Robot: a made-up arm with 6 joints. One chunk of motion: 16 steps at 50 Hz.
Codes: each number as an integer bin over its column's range. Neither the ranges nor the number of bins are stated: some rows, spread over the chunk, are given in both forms.
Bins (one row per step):
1: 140 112 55 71 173 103
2: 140 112 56 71 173 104
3: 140 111 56 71 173 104
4: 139 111 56 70 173 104
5: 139 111 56 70 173 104
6: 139 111 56 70 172 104
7: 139 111 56 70 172 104
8: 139 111 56 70 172 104
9: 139 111 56 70 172 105
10: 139 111 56 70 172 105
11: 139 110 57 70 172 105
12: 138 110 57 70 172 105
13: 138 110 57 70 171 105
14: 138 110 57 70 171 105
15: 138 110 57 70 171 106
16: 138 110 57 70 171 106
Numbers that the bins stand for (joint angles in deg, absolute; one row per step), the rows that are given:
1: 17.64 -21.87 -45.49 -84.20 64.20 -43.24
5: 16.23 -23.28 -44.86 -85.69 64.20 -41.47
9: 16.23 -23.28 -44.86 -85.69 62.79 -39.71
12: 14.82 -24.69 -44.24 -85.69 62.79 -39.71
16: 14.82 -24.69 -44.24 -85.69 61.38 -37.94
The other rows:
2: 17.64 -21.87 -44.86 -84.20 64.20 -41.47
3: 17.64 -23.28 -44.86 -84.20 64.20 -41.47
4: 16.23 -23.28 -44.86 -85.69 64.20 -41.47
6: 16.23 -23.28 -44.86 -85.69 62.79 -41.47
7: 16.23 -23.28 -44.86 -85.69 62.79 -41.47
8: 16.23 -23.28 -44.86 -85.69 62.79 -41.47
10: 16.23 -23.28 -44.86 -85.69 62.79 -39.71
11: 16.23 -24.69 -44.24 -85.69 62.79 -39.71
13: 14.82 -24.69 -44.24 -85.69 61.38 -39.71
14: 14.82 -24.69 -44.24 -85.69 61.38 -39.71
15: 14.82 -24.69 -44.24 -85.69 61.38 -37.94

